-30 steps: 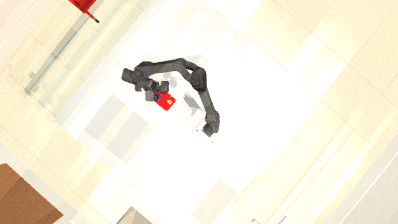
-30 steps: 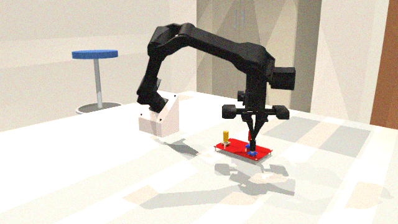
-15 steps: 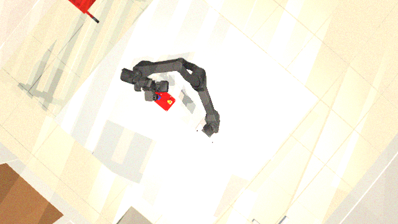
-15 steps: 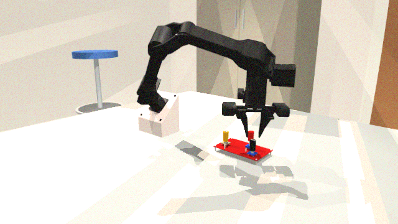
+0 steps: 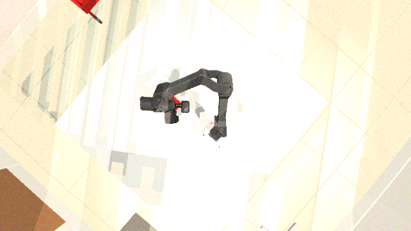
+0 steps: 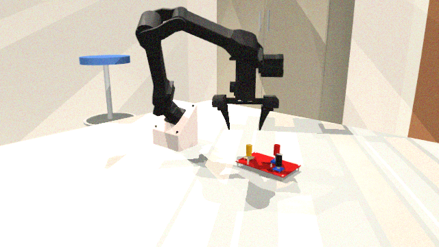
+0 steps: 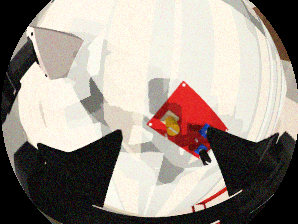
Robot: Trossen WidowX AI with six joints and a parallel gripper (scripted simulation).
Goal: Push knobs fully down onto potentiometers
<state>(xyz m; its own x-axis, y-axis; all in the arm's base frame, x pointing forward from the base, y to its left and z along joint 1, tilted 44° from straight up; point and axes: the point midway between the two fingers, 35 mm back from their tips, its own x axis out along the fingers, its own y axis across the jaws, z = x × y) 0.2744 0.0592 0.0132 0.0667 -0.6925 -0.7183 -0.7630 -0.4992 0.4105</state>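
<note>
My gripper tip is now 2 cm short of the yellow knob, 1 cm to the left of it and 5 cm above it. The rest, counted from my gripper tip: black knob 13 cm ahead, 2 cm to the right, 5 cm below.
</note>
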